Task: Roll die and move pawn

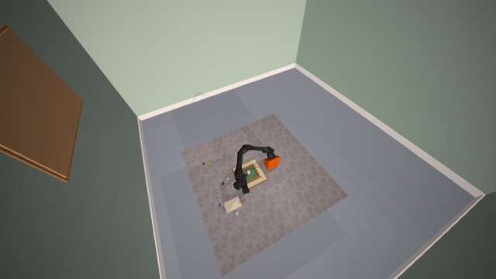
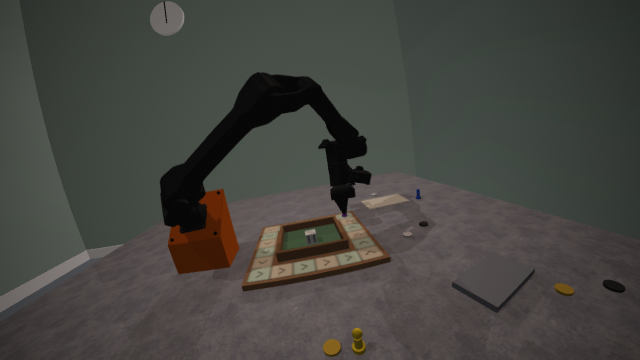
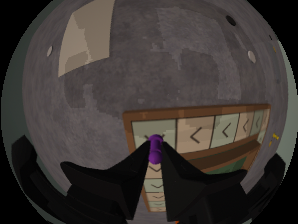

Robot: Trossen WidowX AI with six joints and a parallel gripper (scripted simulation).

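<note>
My gripper tip is 120 mm past the green dice tray, 110 mm to the left of it and 10 mm above it. Also, from my gripper tip: cream card (170 mm ahead, 80 mm to the left, 20 mm below); purple pawn (10 mm above); white die (120 mm behind, 120 mm to the right).
</note>
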